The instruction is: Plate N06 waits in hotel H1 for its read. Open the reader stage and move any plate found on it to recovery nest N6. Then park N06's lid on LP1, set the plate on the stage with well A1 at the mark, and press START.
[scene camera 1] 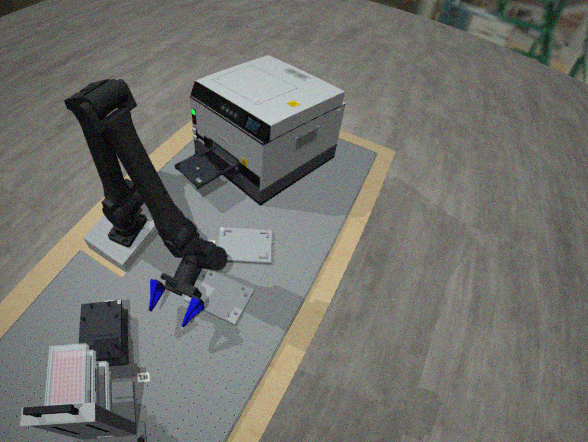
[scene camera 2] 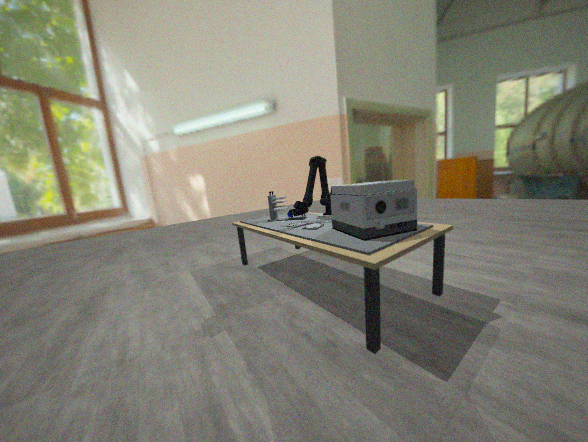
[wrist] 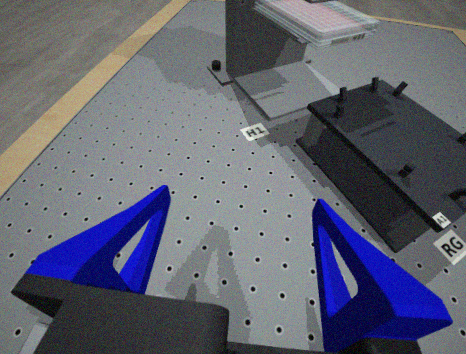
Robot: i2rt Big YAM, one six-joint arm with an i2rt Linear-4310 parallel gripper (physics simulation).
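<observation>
There's a spot on a mat (scene camera 1: 201, 375), and the same spot on the mat (wrist: 138, 164) is what you get in the wrist view.
</observation>
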